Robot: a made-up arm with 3 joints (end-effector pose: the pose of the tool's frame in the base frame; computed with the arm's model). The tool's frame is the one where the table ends.
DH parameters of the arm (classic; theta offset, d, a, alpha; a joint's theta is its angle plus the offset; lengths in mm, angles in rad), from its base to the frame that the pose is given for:
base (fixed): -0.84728 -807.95 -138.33 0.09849
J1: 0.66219 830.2 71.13 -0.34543
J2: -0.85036 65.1 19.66 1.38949
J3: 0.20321 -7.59 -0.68 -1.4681
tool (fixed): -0.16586 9.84 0 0
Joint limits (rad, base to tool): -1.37..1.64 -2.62..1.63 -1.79..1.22
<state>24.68 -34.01 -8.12</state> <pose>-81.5 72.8 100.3 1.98 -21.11 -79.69</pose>
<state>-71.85 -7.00 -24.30</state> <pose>-133.6 -42.4 87.4 -15.36 -1.35 -150.38</pose>
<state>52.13 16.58 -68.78</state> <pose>-95.0 122.0 96.0 -29.66 32.28 -25.58</pose>
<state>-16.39 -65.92 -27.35</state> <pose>-95.1 15.7 97.5 3.02 3.95 -153.00</pose>
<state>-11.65 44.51 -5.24</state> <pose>-63.2 40.1 91.3 -17.59 -12.38 -32.90</pose>
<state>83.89 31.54 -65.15</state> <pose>-151.4 146.8 91.3 -36.46 28.82 18.12</pose>
